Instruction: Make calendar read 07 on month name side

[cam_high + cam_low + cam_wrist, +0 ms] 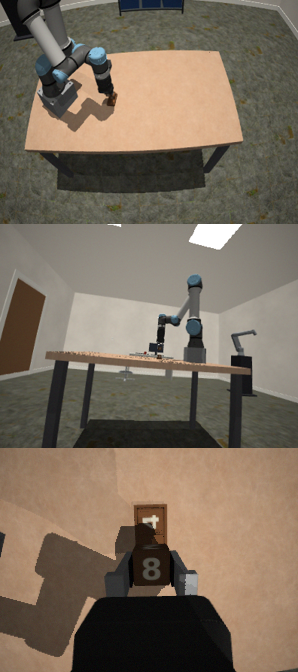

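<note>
Now: the brown calendar tray 20 mm to the left of my hand and 100 mm below it.
</note>
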